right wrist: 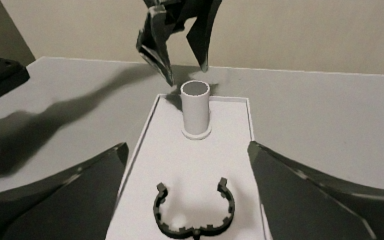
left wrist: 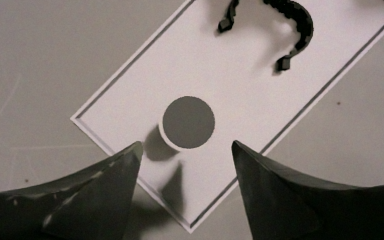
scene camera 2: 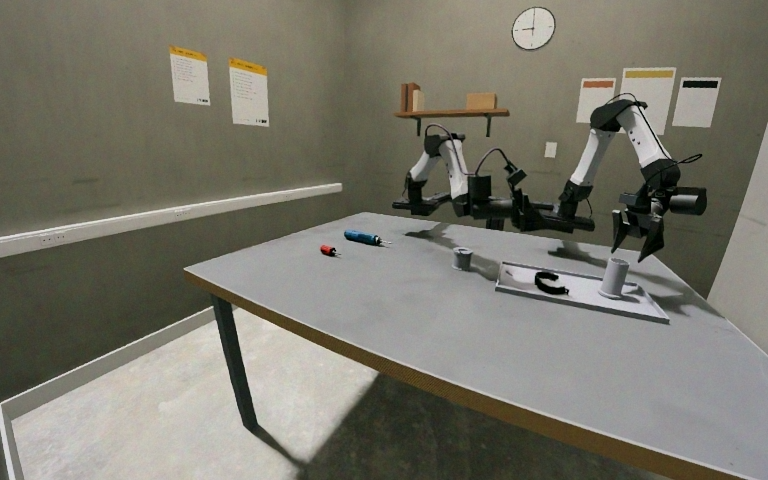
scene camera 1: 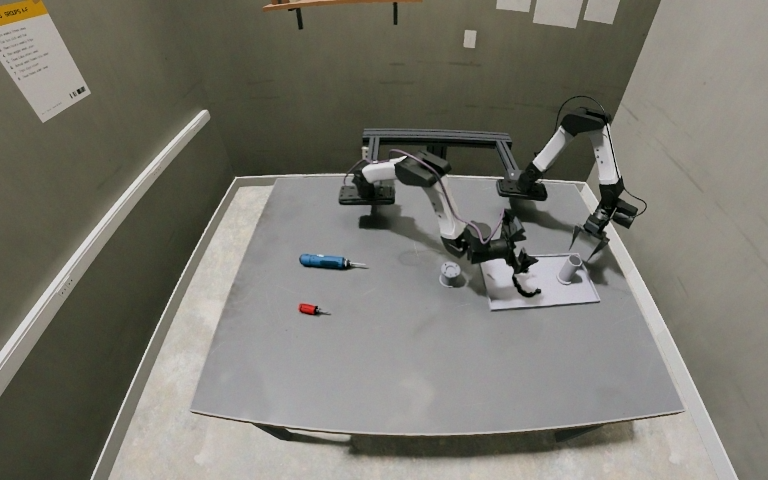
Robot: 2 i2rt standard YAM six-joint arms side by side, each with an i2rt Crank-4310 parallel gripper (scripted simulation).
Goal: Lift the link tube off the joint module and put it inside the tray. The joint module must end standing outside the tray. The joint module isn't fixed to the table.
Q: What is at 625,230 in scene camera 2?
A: My left gripper.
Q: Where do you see a white tray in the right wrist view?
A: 190,169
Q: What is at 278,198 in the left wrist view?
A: My left gripper.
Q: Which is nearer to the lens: the link tube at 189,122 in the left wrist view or the white tray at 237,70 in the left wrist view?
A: The link tube.
